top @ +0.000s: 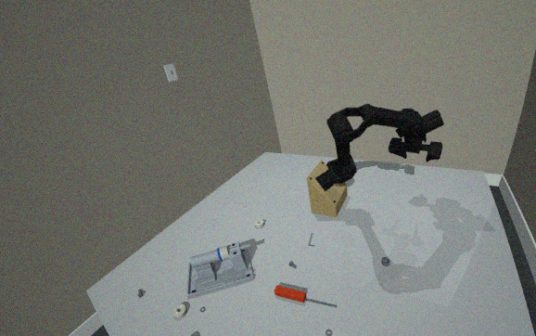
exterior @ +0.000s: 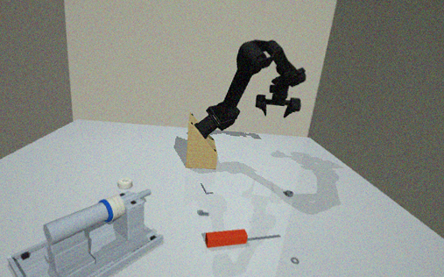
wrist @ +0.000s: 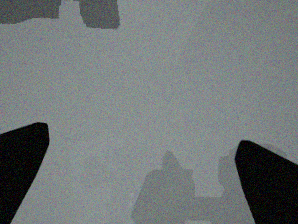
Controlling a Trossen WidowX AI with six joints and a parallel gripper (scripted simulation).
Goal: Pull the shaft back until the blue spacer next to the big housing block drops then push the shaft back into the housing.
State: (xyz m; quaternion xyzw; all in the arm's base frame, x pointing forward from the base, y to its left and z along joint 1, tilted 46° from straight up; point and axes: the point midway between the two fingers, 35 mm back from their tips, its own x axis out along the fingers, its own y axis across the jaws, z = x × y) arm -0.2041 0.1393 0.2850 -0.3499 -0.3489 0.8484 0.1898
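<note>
Now: gripper tip 670 mm short of the grey shaft, 410 mm to the left of it and 80 mm above it. Also, from my gripper tip: nut (410 mm ahead, 10 mm to the left, 160 mm below); orange-handled screwdriver (640 mm ahead, 140 mm to the right, 160 mm below); bolt (560 mm ahead, 240 mm to the right, 160 mm below).
</note>
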